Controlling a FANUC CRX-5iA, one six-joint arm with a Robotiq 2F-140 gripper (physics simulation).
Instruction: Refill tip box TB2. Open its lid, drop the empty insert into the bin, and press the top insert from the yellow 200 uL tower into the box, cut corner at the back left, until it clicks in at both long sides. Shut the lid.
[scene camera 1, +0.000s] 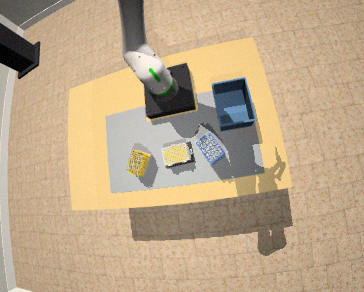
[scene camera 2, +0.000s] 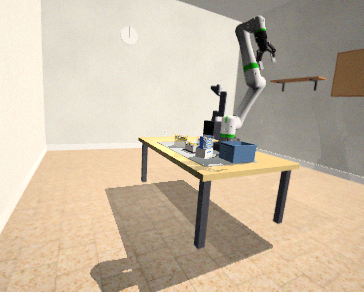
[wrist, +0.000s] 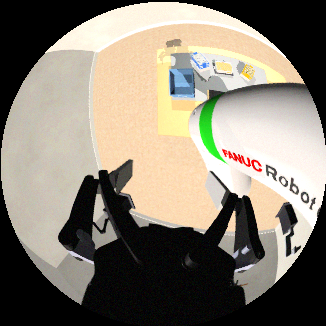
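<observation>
A white tip box (scene camera 1: 176, 154) (scene camera 2: 191, 146) (wrist: 223, 67) with a yellow grid top and a dark part on its right side stands mid-mat. Its label and lid state are too small to tell. The yellow tower (scene camera 1: 137, 163) (scene camera 2: 181, 140) (wrist: 247, 71) stands left of it in scene camera 1, its layers too blurred to separate. The blue bin (scene camera 1: 250, 100) (scene camera 2: 238, 153) (wrist: 181, 92) stands at the right. My gripper (scene camera 2: 266, 58) (wrist: 169, 173) is open and empty, high above the table and well away from these objects. It does not show in scene camera 1.
A blue-and-white tower (scene camera 1: 210, 148) (scene camera 2: 205, 145) (wrist: 200, 61) stands between the tip box and the bin. The grey mat (scene camera 1: 120, 131) lies on the yellow table (scene camera 1: 85, 150). The arm's black base plate (scene camera 1: 181, 105) is at the back. A wall shelf (scene camera 2: 298, 79) shows beyond the arm.
</observation>
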